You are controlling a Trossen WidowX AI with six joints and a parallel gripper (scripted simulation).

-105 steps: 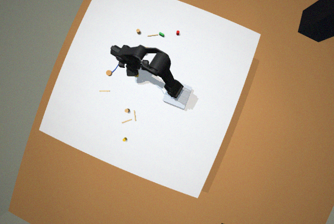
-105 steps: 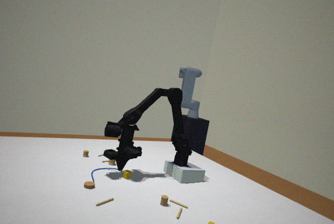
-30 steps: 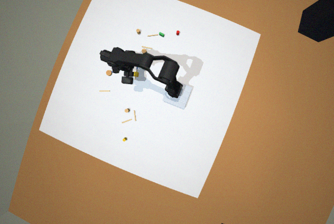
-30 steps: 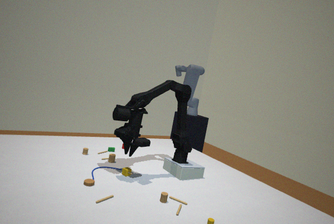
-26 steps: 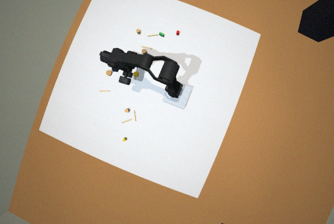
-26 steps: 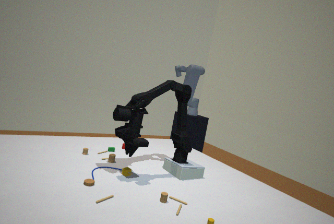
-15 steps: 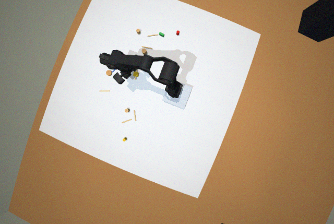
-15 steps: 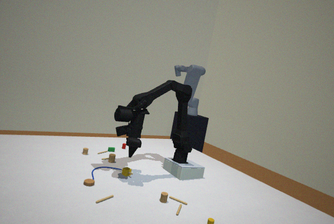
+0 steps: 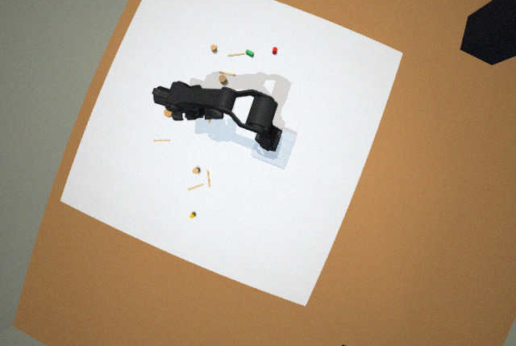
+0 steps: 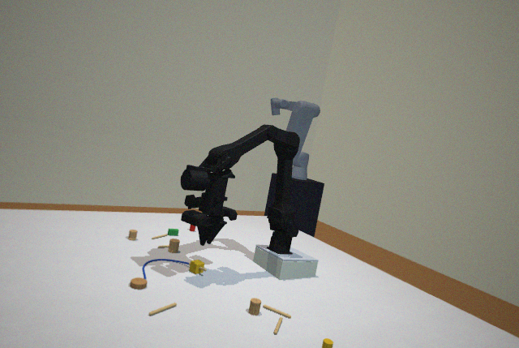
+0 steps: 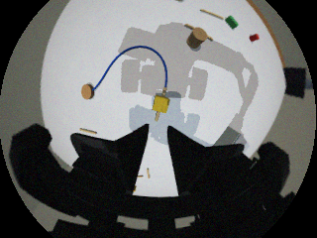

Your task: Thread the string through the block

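The yellow cube is 7 cm below my gripper tip and 2 cm to the right of it. The rest, counted from my gripper tip: tan wooden block 19 cm to the right, 7 cm below; round wooden button 19 cm ahead, 8 cm below, 4 cm to the left; thin wooden stick 8 cm below, 3 cm to the right.
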